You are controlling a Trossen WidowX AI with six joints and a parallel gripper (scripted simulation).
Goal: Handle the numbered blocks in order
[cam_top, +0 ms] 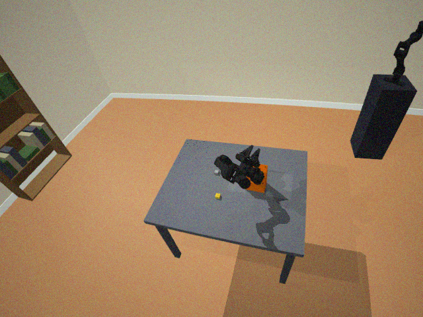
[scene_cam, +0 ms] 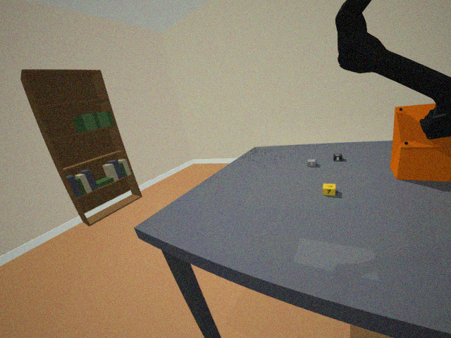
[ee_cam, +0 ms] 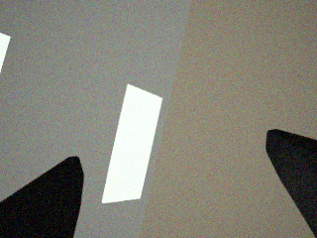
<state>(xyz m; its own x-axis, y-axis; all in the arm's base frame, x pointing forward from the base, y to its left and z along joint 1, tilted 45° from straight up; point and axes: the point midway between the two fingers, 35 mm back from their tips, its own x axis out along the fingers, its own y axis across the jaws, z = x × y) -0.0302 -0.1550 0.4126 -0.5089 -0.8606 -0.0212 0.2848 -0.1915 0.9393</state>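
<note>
Now: the yellow block 28 cm ahead of my gripper tip, 4 cm to the right of it and 55 cm below it. The rest, counted from my gripper tip: grey block: 34 cm ahead, 27 cm to the right, 55 cm below; black block: 24 cm ahead, 33 cm to the right, 55 cm below.
</note>
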